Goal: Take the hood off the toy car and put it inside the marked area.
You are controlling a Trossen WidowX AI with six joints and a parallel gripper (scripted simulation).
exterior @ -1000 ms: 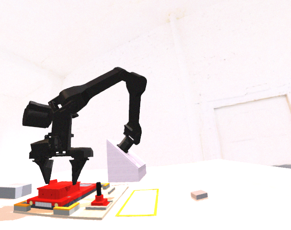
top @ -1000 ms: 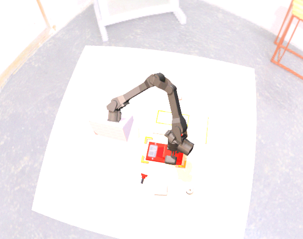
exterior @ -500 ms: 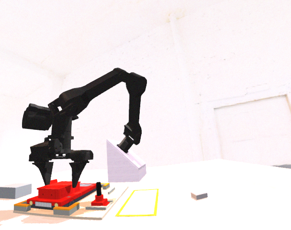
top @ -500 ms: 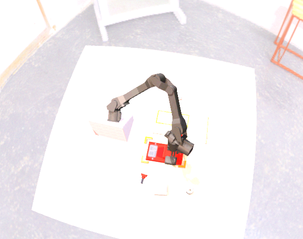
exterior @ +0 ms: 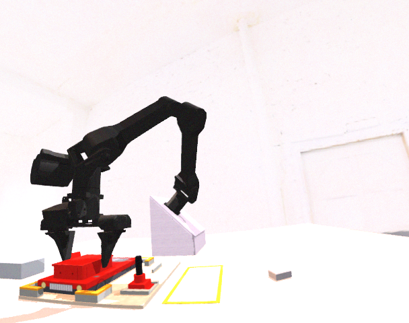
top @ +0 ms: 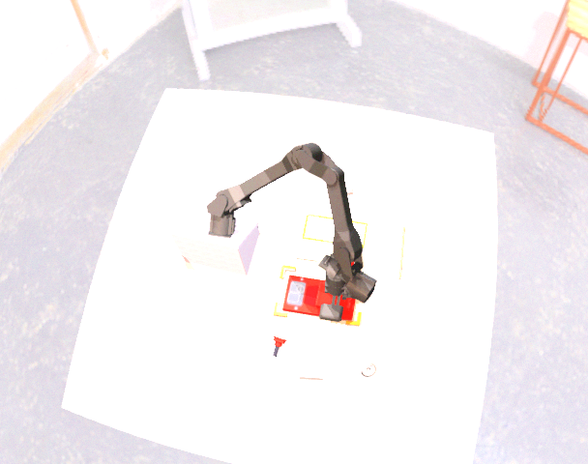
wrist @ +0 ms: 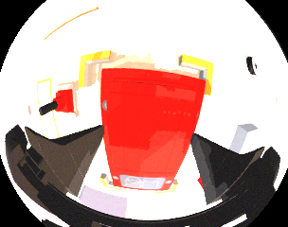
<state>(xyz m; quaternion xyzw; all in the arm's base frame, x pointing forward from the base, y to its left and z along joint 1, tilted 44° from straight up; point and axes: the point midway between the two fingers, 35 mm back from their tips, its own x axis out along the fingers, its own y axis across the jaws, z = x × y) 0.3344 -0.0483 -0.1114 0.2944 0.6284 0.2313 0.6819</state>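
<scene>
Now: gripper tip 1 cm below the hood.
</scene>
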